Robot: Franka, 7 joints.
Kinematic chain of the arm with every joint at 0, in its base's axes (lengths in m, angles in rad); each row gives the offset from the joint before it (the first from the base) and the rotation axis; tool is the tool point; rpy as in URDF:
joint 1: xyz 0 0 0.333 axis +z
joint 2: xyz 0 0 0 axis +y
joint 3: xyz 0 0 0.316 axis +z
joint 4: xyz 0.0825 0 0 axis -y
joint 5: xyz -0.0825 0 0.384 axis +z
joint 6: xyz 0 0 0 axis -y
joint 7: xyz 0.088 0 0 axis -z
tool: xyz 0 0 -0.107 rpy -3.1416 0 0
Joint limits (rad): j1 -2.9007..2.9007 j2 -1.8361..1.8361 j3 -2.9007..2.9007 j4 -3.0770..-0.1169 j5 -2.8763..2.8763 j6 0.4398..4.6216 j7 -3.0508..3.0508
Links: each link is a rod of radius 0.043 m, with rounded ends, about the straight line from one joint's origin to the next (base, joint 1, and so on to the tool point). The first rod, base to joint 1, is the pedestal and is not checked.
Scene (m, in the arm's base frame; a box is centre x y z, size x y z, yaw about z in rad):
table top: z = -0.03
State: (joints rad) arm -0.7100 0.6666 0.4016 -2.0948 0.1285 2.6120 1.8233
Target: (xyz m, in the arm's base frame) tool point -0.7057 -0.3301 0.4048
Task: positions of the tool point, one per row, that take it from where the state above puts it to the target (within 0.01 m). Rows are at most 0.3 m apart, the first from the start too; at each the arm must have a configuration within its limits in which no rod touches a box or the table.
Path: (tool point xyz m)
1: 0.4459 -0.4090 0.1263
2: 0.2510 -0.5982 0.1530
3: -0.0112 -0.6909 0.1948
4: -0.2905 -0.6685 0.2519
5: -0.5353 -0.5385 0.3227
6: -0.7057 -0.3301 0.4048

